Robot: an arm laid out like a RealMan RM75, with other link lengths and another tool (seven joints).
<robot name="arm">
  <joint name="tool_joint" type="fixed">
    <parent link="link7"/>
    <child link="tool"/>
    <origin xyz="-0.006 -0.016 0.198" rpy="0.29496 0 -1.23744"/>
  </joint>
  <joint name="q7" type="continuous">
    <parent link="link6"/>
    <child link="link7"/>
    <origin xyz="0 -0.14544 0" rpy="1.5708 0 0"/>
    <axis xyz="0 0 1"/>
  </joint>
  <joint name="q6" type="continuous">
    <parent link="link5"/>
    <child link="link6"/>
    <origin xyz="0 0 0" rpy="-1.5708 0 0"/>
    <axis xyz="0 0 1"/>
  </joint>
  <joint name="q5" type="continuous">
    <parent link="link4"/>
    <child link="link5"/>
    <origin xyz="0 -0.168 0" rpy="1.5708 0 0"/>
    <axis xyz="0 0 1"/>
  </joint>
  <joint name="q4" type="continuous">
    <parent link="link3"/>
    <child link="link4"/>
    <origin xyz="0 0 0" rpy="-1.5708 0 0"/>
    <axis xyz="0 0 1"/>
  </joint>
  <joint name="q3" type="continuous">
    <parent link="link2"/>
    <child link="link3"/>
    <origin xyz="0 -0.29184 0" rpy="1.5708 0 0"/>
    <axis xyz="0 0 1"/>
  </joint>
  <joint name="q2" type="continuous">
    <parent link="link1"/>
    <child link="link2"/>
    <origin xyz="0 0 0" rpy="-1.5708 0 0"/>
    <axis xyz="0 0 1"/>
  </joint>
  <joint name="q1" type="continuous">
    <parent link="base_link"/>
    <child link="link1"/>
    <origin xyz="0 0 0.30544"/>
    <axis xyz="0 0 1"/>
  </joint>
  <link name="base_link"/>
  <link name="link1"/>
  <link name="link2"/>
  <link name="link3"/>
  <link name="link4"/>
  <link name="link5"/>
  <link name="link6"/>
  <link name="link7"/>
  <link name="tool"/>
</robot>
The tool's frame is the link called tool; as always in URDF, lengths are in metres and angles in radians. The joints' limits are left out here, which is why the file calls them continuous.
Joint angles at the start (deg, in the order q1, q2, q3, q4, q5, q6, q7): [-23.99 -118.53 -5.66 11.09 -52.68 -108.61 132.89]
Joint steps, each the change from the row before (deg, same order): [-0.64 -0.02 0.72 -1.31 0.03 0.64 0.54]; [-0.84 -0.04 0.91 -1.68 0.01 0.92 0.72]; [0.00 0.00 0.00 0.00 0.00 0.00 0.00]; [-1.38 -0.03 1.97 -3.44 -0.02 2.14 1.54]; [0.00 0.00 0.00 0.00 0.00 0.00 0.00]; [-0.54 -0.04 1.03 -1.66 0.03 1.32 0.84]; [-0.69 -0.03 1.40 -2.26 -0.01 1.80 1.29]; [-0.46 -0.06 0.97 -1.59 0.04 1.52 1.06]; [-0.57 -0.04 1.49 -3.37 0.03 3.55 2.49]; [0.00 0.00 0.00 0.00 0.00 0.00 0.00]
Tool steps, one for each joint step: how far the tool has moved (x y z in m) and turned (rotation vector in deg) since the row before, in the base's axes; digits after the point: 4 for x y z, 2 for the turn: [0.0068 -0.0006 -0.0051 -0.72 -0.28 -0.79]; [0.0084 -0.0007 -0.0068 -0.89 -0.28 -0.95]; [0.0000 0.0000 0.0000 0.00 0.00 0.00]; [0.0137 -0.0027 -0.0148 -1.89 -0.22 -1.46]; [0.0000 0.0000 0.0000 0.00 0.00 0.00]; [0.0048 -0.0018 -0.0087 -0.99 0.21 -0.46]; [0.0060 -0.0029 -0.0117 -1.21 0.41 -0.64]; [0.0032 -0.0021 -0.0094 -0.82 0.56 -0.34]; [0.0021 -0.0027 -0.0185 -1.12 1.47 -0.01]; [0.0000 0.0000 0.0000 0.00 0.00 0.00]
